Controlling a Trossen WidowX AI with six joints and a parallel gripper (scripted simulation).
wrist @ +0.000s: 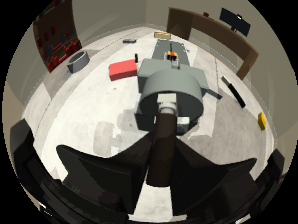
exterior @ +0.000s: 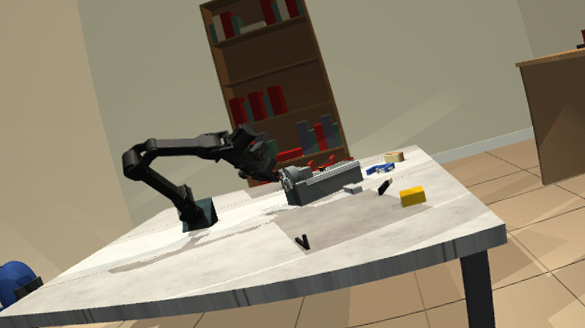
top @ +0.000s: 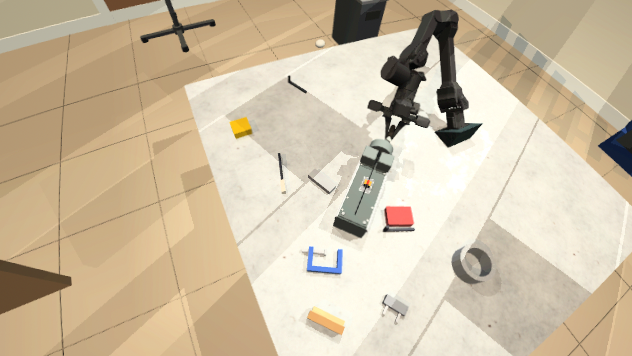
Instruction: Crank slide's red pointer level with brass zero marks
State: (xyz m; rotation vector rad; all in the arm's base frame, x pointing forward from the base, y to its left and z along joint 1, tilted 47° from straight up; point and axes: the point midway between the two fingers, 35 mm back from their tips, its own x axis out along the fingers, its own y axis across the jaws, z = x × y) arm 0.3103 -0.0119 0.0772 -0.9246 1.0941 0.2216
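Now: gripper tip 1 cm past the crank handle, 1 cm to the left of it and 3 cm below it. From my gripper tip the other things lie so: grey block 22 cm ahead, 2 cm to the right, 8 cm below; red pointer 14 cm ahead, 8 cm to the left, 1 cm below; red block 9 cm ahead, 20 cm to the left, 8 cm below.
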